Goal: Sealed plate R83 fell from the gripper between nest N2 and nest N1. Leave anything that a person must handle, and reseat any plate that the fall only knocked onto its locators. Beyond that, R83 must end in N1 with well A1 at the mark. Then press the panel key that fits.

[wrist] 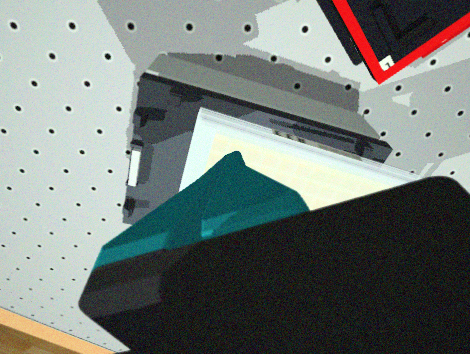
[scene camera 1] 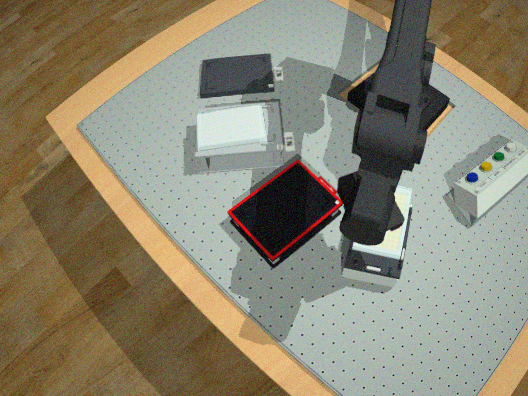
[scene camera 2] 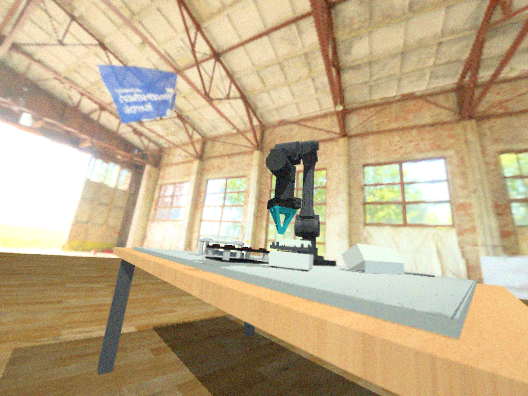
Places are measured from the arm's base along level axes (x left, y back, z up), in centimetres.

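Pixels of known places: gripper, fingertip midpoint: [wrist: 237,164] [scene camera 2: 280,234].
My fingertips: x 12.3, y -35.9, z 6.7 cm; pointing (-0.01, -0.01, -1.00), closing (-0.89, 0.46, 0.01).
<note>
Ahead of a thing's pixels: the offset from my fingertips to its top centre. "spot": to the spot under its first point.
A white-rimmed plate with a cream seal {spot: dx +5.1, dy +4.7, dz -3.3 cm} [scene camera 1: 397,236] [wrist: 321,175] lies in a dark holder {spot: dx +4.4, dy -3.3, dz -2.7 cm} [scene camera 1: 368,267] [wrist: 160,140] at the right of the board. It carries a small label on its far edge. My gripper [scene camera 2: 281,232] [wrist: 237,164] has teal fingers, is shut and empty, and hovers a little above this plate. In the overhead view the arm hides it. A white plate {dx -31.6, dy +2.3, dz -0.8 cm} [scene camera 1: 231,126] lies on the grey nest {spot: dx -25.7, dy +8.6, dz -2.9 cm} [scene camera 1: 276,126] beside the label N1 {spot: dx -24.4, dy +10.6, dz -8.6 cm} [scene camera 1: 289,141]. A dark empty nest {dx -46.0, dy +17.8, dz -6.5 cm} [scene camera 1: 236,75] lies behind it, beside the label N2 {spot: dx -39.3, dy +24.7, dz -8.6 cm} [scene camera 1: 278,72].
A black plate with a red frame {dx -13.9, dy -2.7, dz -4.2 cm} [scene camera 1: 285,208] [wrist: 374,38] lies skewed on the board between the N1 nest and my arm. A white panel box {dx +15.6, dy +31.4, dz -0.4 cm} [scene camera 2: 372,257] [scene camera 1: 456,185] stands at the right edge. The arm's base stands at the back right.
</note>
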